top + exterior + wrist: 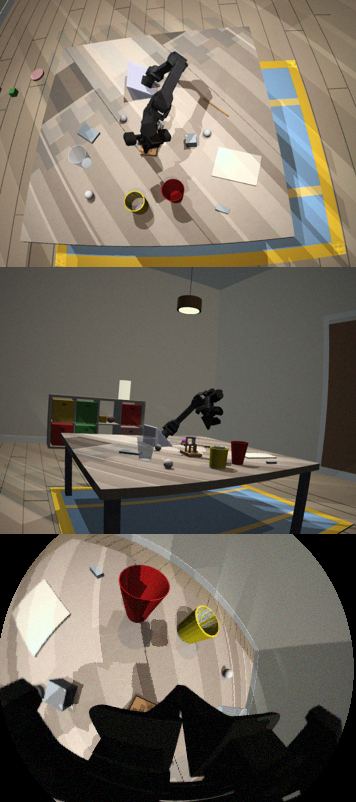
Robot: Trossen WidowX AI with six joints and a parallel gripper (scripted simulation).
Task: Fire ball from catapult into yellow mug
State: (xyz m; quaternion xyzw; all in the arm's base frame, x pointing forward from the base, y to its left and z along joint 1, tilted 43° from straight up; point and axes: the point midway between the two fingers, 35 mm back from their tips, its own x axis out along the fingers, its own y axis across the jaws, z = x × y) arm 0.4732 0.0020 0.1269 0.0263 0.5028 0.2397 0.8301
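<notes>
Right now my gripper tip is 24 cm past the purple ball, 11 cm above it and 2 cm to the left of it. From my gripper tip the other things lie so: red cup 14 cm below, 14 cm ahead, 12 cm to the left; then wooden catapult 17 cm behind, 12 cm below, 1 cm to the right; then yellow mug 19 cm ahead, 14 cm below, 4 cm to the right.
</notes>
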